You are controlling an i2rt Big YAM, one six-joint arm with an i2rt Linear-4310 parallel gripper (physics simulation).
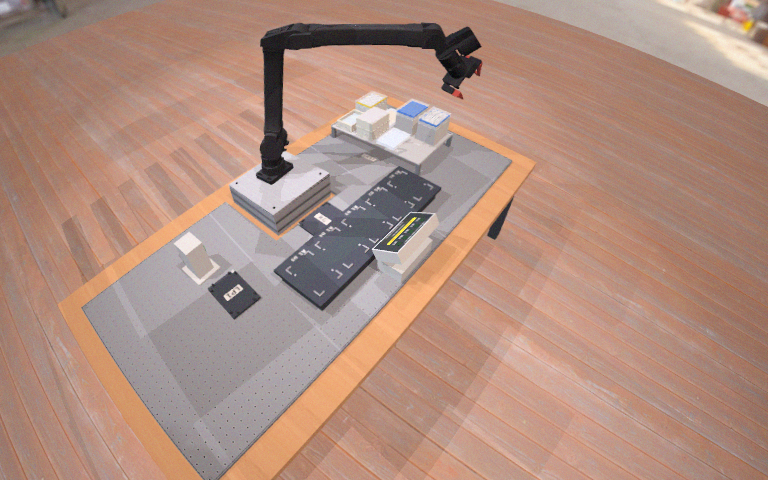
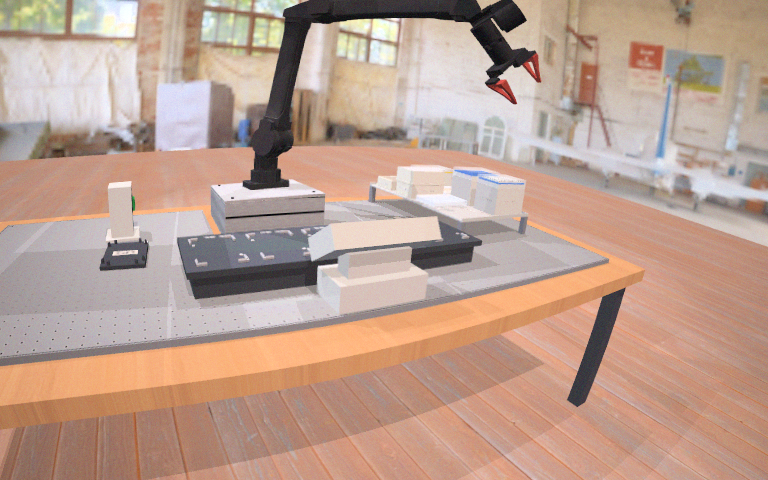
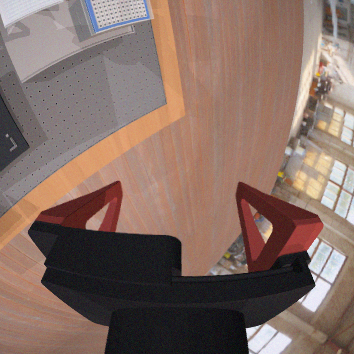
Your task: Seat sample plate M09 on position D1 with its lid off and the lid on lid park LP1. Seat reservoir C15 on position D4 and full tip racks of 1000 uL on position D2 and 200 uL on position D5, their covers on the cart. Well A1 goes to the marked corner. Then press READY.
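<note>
My gripper (image 1: 471, 83) (image 2: 527, 92) (image 3: 178, 187) is open and empty, high above and beyond the cart (image 1: 416, 155) (image 2: 481, 216) (image 3: 55, 65). On the cart are a rack with a blue rim and pale top grid (image 1: 434, 117) (image 2: 500, 198) (image 3: 121, 14), a box with a solid blue top (image 1: 412, 108), a yellow-rimmed box (image 1: 370, 100), a pale stacked block (image 1: 372, 122) and a low pale tray (image 1: 346, 120). Codes on them are unreadable. The dark deck (image 1: 303, 285) (image 2: 249, 284) (image 3: 6, 127) has bare, corner-marked positions. Lid park LP1 (image 1: 246, 303) (image 2: 125, 260) holds nothing.
A pale console with a display (image 1: 404, 232) (image 2: 373, 288) stands at the deck's front edge. An upright pale block (image 1: 194, 254) (image 2: 120, 209) with a green button (image 2: 133, 203) stands beside LP1. The arm's grey plinth (image 1: 283, 189) (image 2: 269, 206) is behind the deck.
</note>
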